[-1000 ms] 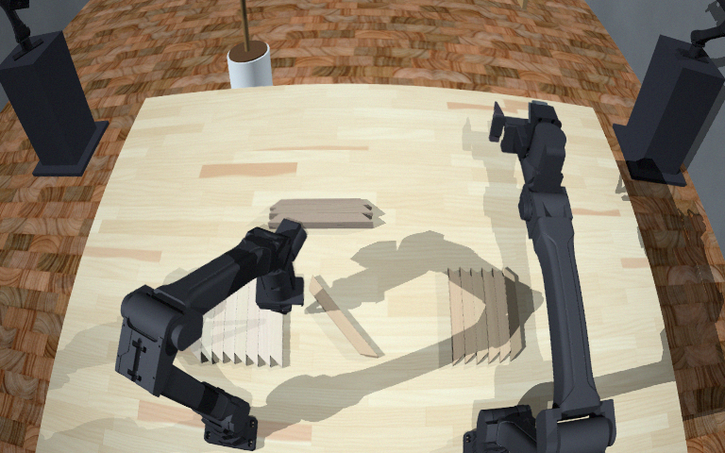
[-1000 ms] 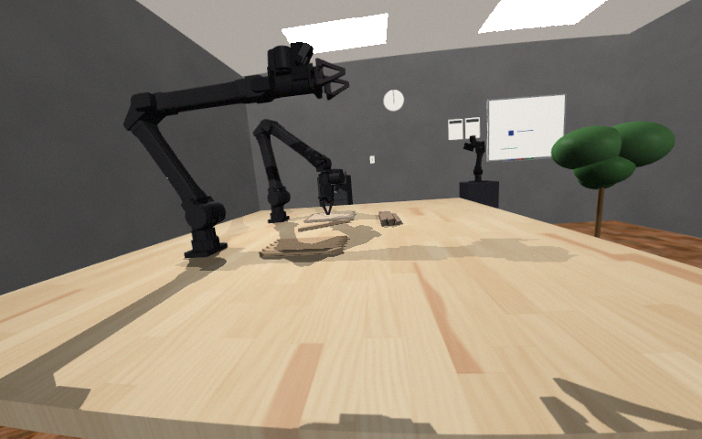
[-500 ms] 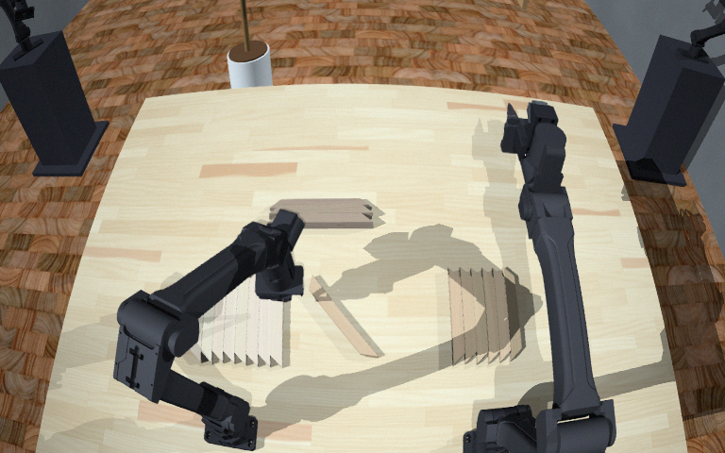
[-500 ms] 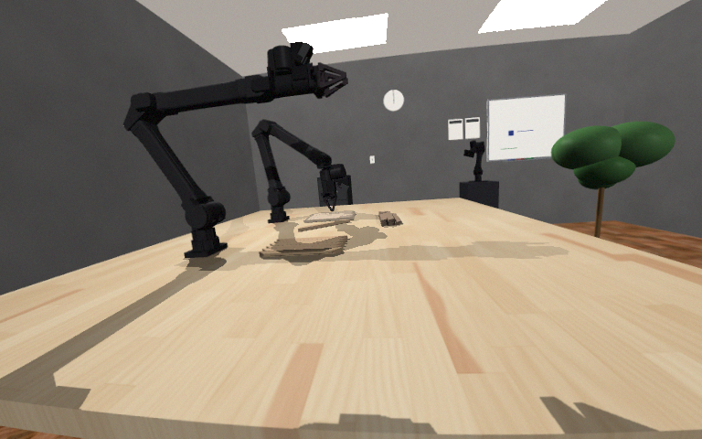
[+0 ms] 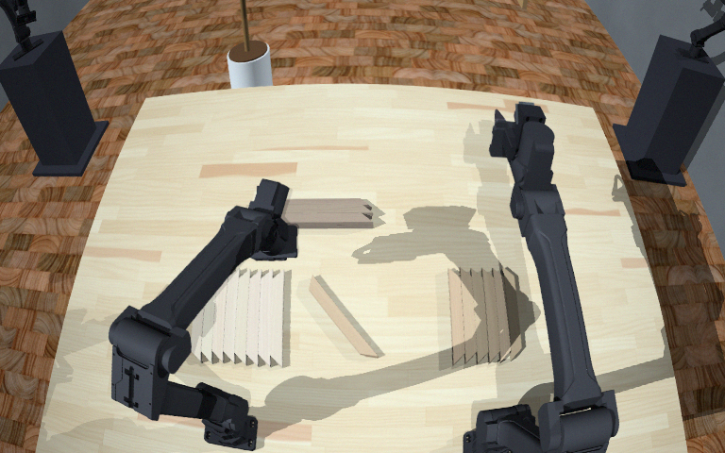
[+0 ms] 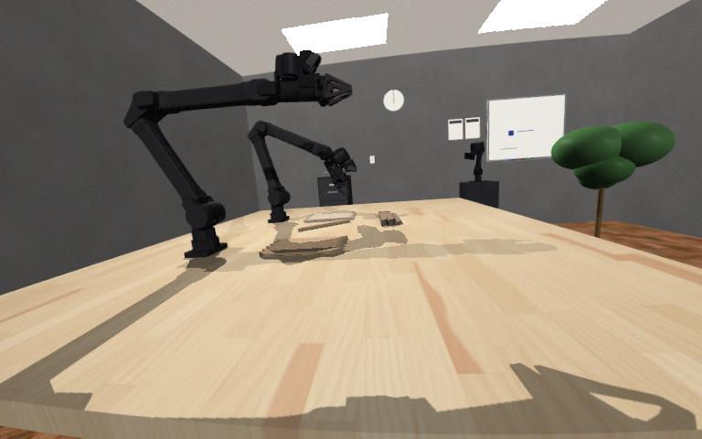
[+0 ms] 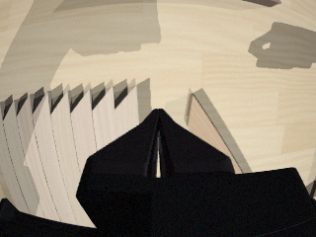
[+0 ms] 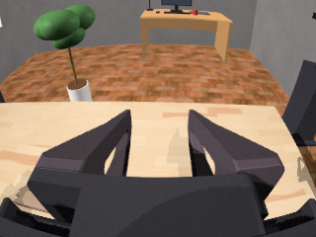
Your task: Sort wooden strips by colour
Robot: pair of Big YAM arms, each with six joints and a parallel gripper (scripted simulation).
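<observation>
Now: the tan strip 20 cm behind my right hand, 31 cm to the left of it and 46 cm below it.
</observation>
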